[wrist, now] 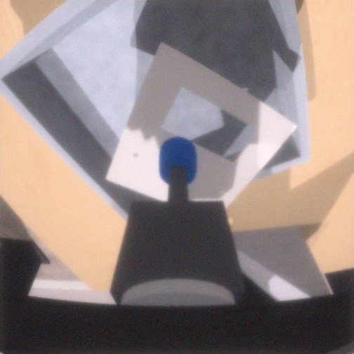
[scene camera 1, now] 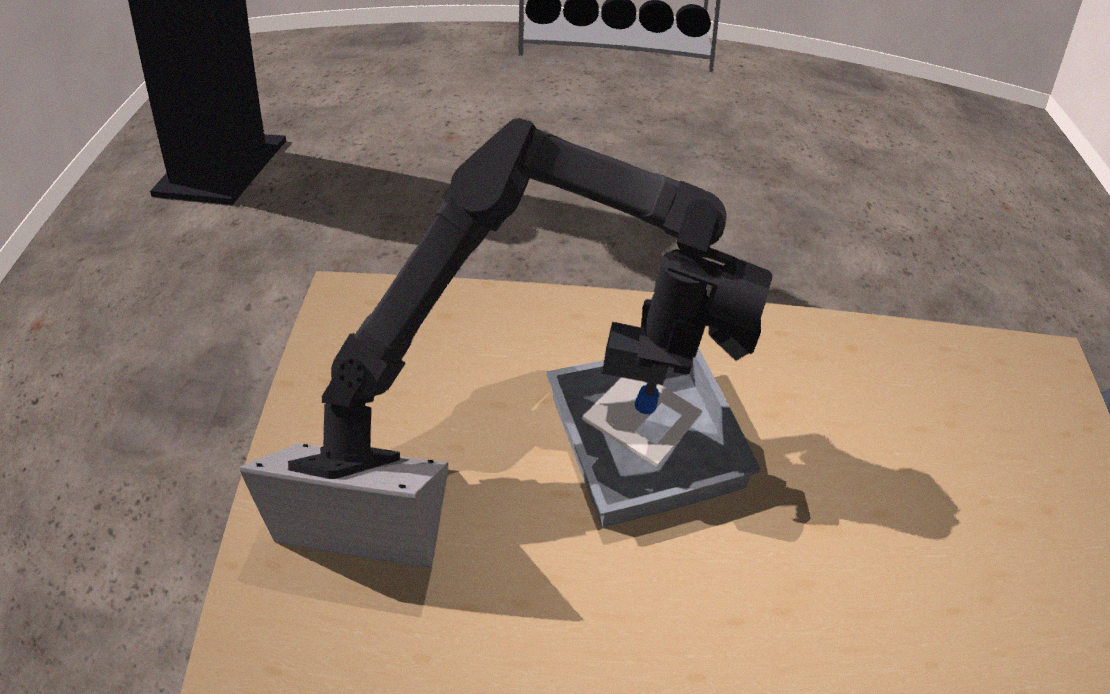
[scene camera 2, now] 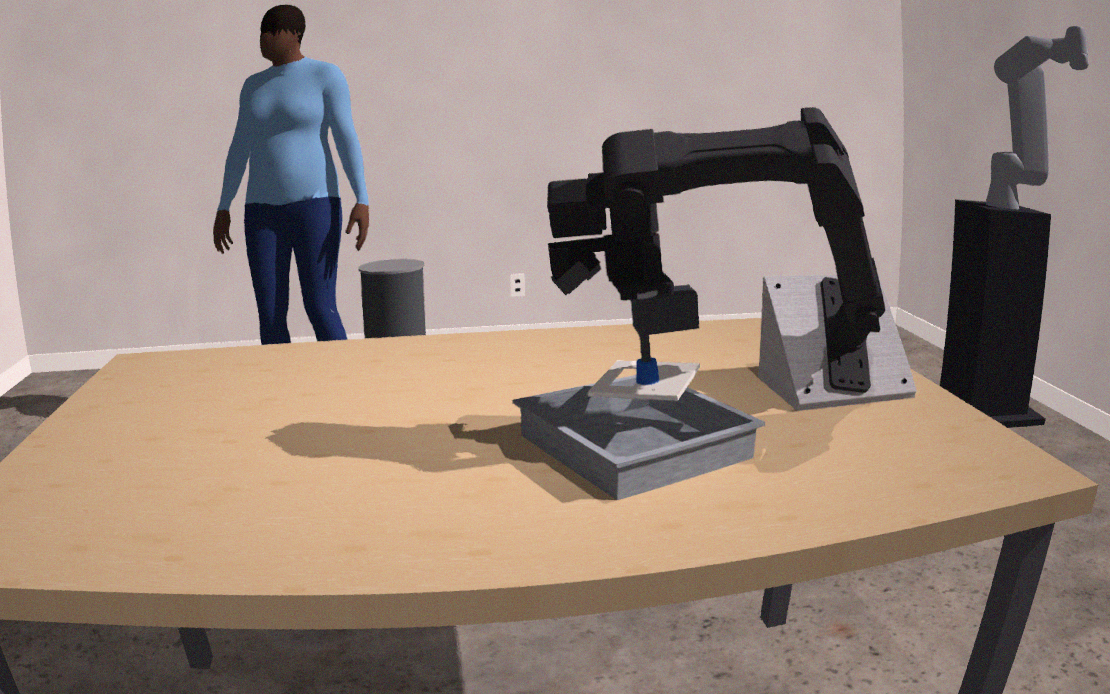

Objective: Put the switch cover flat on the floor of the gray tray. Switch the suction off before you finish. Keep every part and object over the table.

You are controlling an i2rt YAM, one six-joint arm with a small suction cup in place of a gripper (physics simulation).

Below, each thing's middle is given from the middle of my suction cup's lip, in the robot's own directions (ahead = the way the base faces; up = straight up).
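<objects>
The switch cover [scene camera 1: 616, 406] is 10 mm to the right of my suction cup and 10 mm below it. And with the gray tray [scene camera 2: 625, 447], my suction cup is 70 mm above it, 10 mm short of it and 10 mm to the right of it.
</objects>
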